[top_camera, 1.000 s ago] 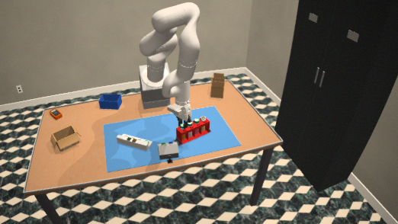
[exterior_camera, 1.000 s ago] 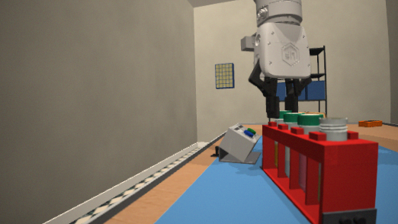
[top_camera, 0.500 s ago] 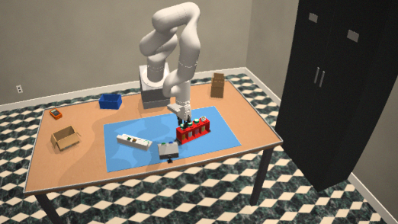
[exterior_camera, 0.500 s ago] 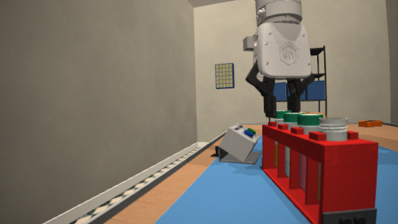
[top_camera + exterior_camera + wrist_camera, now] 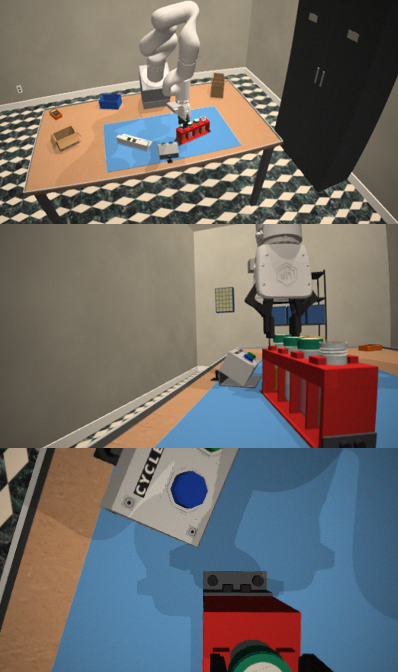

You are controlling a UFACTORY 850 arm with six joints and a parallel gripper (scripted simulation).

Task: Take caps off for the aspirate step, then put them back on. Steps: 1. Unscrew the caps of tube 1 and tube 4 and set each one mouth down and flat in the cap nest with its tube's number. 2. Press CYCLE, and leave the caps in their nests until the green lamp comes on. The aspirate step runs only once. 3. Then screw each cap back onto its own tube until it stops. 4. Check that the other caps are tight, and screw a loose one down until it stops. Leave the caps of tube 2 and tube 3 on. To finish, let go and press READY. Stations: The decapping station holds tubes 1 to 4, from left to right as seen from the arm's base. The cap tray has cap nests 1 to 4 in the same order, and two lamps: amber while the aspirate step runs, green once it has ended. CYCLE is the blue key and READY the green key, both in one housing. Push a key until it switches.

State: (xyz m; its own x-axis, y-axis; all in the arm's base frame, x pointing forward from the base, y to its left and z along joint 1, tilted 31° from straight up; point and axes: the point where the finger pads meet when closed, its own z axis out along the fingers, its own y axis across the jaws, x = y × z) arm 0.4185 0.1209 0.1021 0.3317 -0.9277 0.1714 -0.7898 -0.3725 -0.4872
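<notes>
Now: the green ready key 80 mm ahead of my hand, 130 mm to the right of it and 70 mm below it. Also, from my hand: key housing 100 mm ahead, 110 mm to the right, 80 mm below; then blue cycle key 80 mm ahead, 90 mm to the right, 70 mm below; then tube cap 20 mm below.
</notes>
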